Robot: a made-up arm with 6 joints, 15 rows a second.
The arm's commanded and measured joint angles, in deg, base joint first. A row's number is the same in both.
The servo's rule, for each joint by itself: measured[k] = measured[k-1] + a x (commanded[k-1-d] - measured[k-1]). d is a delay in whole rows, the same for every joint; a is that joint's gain. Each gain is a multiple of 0.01, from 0.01 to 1. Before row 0 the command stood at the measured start. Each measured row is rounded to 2 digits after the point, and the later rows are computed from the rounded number. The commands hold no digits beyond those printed.
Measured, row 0:
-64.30, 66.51, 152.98, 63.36, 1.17, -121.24
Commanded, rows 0 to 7:
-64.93, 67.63, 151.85, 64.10, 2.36, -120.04
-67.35, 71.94, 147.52, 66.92, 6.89, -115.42
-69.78, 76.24, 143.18, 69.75, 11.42, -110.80
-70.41, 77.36, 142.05, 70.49, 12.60, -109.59
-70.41, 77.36, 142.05, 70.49, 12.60, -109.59
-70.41, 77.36, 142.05, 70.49, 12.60, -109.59
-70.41, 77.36, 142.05, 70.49, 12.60, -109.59
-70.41, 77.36, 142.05, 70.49, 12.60, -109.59
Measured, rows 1 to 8:
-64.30, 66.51, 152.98, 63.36, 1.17, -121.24
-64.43, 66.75, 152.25, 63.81, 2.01, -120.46
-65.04, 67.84, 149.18, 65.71, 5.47, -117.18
-66.04, 69.60, 145.28, 68.17, 9.69, -113.03
-66.96, 71.23, 143.18, 69.59, 11.76, -110.79
-67.68, 72.52, 142.45, 70.14, 12.36, -110.01
-68.25, 73.54, 142.19, 70.35, 12.53, -109.74
-68.70, 74.34, 142.10, 70.44, 12.58, -109.64
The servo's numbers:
d 1
a 0.21 0.21 0.65 0.61 0.71 0.65

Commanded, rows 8 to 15:
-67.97, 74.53, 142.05, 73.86, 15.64, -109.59
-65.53, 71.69, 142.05, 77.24, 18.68, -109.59
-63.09, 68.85, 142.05, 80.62, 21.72, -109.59
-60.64, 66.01, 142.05, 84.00, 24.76, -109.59
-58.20, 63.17, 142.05, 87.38, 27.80, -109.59
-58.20, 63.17, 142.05, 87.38, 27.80, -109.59
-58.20, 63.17, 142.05, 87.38, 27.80, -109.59
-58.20, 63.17, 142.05, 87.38, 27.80, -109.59
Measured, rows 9 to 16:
-69.06, 74.97, 142.07, 70.47, 12.59, -109.61
-68.83, 74.88, 142.06, 72.54, 14.76, -109.60
-68.14, 74.21, 142.05, 75.41, 17.54, -109.59
-67.08, 73.08, 142.05, 78.59, 20.51, -109.59
-65.73, 71.60, 142.05, 81.89, 23.53, -109.59
-64.15, 69.83, 142.05, 85.24, 26.56, -109.59
-62.90, 68.43, 142.05, 86.55, 27.44, -109.59
-61.91, 67.33, 142.05, 87.06, 27.70, -109.59

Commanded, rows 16 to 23:
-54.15, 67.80, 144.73, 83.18, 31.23, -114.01
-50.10, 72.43, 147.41, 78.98, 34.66, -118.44
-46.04, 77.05, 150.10, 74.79, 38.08, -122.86
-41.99, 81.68, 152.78, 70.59, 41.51, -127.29
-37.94, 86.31, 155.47, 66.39, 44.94, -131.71
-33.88, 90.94, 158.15, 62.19, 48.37, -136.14
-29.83, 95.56, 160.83, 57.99, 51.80, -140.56
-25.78, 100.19, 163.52, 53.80, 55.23, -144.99
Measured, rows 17 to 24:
-61.13, 66.46, 142.05, 87.26, 27.77, -109.59
-59.66, 66.74, 143.79, 84.77, 30.23, -112.46
-57.65, 67.93, 146.14, 81.24, 33.38, -116.35
-55.21, 69.85, 148.71, 77.31, 36.72, -120.58
-52.43, 72.33, 151.36, 73.21, 40.12, -124.94
-49.39, 75.27, 154.03, 69.05, 43.54, -129.34
-46.13, 78.56, 156.71, 64.87, 46.97, -133.76
-42.71, 82.13, 159.39, 60.67, 50.40, -138.18

